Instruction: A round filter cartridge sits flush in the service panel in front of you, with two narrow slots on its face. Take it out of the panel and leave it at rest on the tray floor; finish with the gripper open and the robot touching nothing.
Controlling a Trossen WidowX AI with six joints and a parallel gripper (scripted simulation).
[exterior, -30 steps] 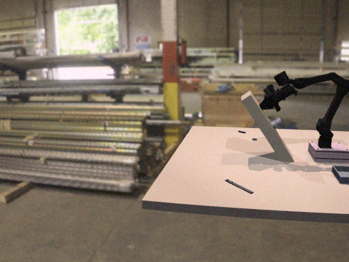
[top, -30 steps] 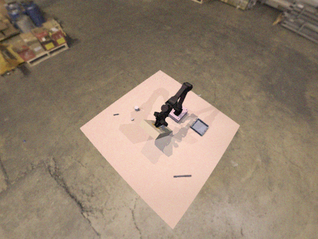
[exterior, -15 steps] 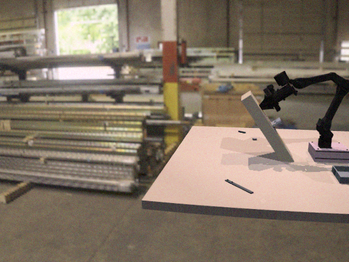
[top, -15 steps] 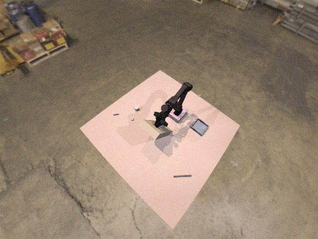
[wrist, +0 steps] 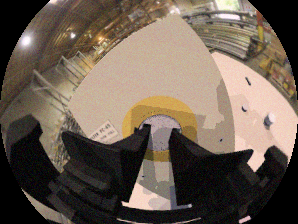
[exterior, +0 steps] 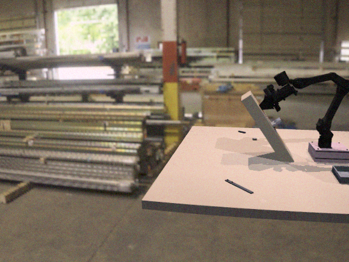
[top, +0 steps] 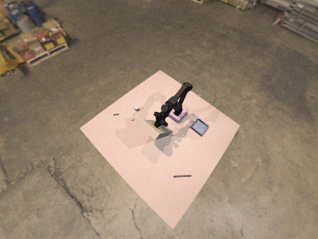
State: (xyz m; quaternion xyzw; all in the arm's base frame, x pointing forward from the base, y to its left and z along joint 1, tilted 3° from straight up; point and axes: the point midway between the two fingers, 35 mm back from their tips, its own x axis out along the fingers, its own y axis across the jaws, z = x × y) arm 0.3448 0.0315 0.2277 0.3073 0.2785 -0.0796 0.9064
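Right now my gripper tip is 46 cm past the blue-grey tray, 26 cm to the right of it and 26 cm above it. Round my gripper tip: round grey filter cartridge 1 cm below, 1 cm ahead; then short dark piece 49 cm to the right, 26 cm below, 12 cm ahead.
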